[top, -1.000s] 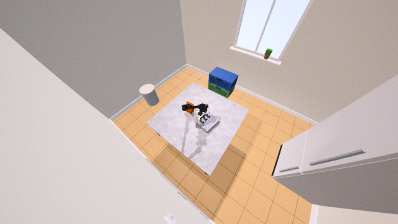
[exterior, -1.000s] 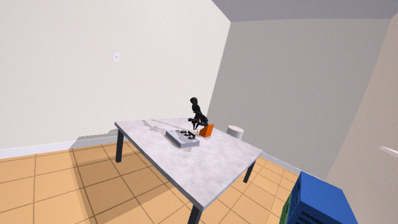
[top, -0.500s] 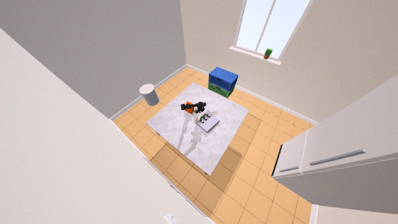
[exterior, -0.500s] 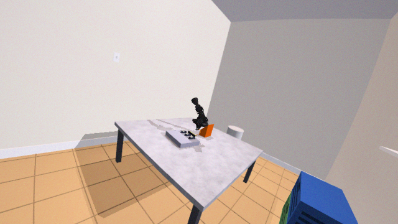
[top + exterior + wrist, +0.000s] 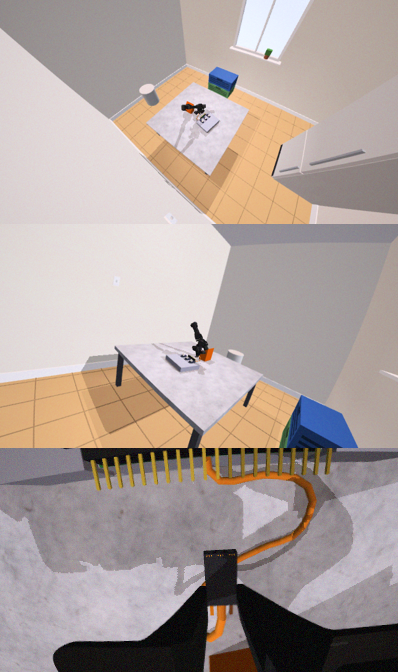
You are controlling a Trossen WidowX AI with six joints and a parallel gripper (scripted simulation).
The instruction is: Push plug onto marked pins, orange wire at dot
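My gripper tip is now 80 mm short of the green band and 20 mm to the left of it. Round my gripper tip: holder: 230 mm ahead, 60 mm to the right, 50 mm below; green board: 80 mm ahead, 20 mm to the right, 20 mm below.
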